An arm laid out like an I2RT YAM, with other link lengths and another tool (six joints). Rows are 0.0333 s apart.
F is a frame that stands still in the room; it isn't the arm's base.
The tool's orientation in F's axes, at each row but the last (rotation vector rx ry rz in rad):
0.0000, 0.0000, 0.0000
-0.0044, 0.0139, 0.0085
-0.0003, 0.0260, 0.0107
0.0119, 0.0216, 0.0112
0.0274, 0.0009, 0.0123
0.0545, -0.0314, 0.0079
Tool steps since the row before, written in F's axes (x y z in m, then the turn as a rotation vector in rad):
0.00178, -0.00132, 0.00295, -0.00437, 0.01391, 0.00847
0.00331, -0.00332, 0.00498, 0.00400, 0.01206, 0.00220
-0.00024, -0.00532, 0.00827, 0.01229, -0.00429, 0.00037
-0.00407, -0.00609, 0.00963, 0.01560, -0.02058, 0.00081
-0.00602, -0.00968, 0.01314, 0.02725, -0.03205, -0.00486
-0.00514, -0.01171, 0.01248, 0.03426, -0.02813, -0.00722
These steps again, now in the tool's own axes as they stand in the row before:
0.00178, -0.00132, 0.00295, -0.00437, 0.01391, 0.00847
0.00321, -0.00337, 0.00501, 0.00407, 0.01202, 0.00231
-0.00051, -0.00532, 0.00826, 0.01223, -0.00442, 0.00069
-0.00435, -0.00593, 0.00961, 0.01534, -0.02074, 0.00139
-0.00615, -0.00924, 0.01339, 0.02686, -0.03250, -0.00395
-0.00483, -0.01097, 0.01325, 0.03382, -0.02878, -0.00674

